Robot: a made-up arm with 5 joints.
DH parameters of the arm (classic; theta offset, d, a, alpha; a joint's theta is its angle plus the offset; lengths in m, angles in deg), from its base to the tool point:
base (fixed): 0 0 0.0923 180
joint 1: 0 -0.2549 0.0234 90
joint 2: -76.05 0 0.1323 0
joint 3: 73.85 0 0.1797 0
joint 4: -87.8 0.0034 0 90
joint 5: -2.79 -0.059 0 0
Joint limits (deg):
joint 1: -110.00..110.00
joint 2: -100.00..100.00
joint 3: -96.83..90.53
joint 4: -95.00..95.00
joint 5: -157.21..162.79
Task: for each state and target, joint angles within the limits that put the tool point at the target. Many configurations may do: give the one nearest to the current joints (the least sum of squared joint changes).
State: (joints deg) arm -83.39 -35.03 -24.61 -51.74 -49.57
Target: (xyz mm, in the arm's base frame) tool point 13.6 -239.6 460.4
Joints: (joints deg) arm -72.59 -75.63 -46.15 -64.32 -49.57
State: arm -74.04 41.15 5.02 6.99 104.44
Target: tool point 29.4 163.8 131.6
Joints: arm -109.90 26.11 43.26 23.40 104.44
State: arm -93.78 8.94 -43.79 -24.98 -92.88
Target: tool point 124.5 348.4 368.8
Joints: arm -84.16 29.47 -26.87 -21.45 -92.88
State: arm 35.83 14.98 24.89 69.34 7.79
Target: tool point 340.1 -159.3 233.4
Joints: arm 33.40 27.21 -4.01 50.73 7.79
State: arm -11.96 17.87 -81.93 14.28 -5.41
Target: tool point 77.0 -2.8 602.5
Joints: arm -23.00 -13.94 -96.83 53.10 -5.41
